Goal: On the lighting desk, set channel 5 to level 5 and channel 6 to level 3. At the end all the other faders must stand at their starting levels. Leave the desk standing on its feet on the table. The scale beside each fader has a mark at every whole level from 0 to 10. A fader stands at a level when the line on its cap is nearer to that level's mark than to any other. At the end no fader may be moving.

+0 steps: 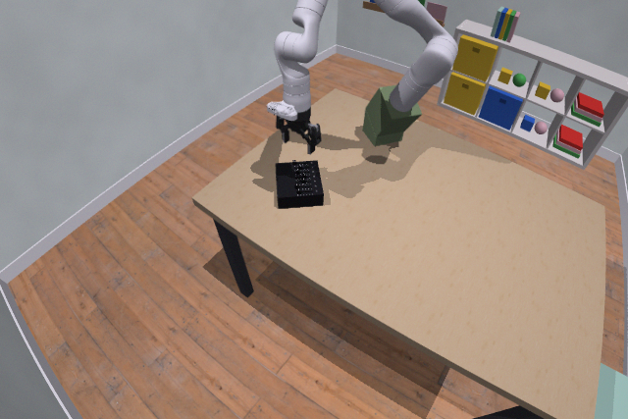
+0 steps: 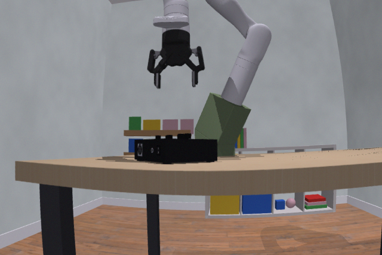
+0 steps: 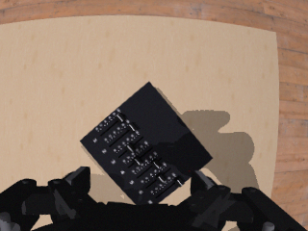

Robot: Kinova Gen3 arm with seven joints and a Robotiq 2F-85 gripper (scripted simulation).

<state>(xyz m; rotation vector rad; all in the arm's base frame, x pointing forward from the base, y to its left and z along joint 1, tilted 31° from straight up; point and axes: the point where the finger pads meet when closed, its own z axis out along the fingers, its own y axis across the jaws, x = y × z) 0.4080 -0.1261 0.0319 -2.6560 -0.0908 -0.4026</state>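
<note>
Right now my hand is 2 cm past the channel 5 fader, 2 cm to the left of it and 13 cm above it. Round my hand: channel 6 fader (4 cm behind, 3 cm to the right, 13 cm below).
</note>
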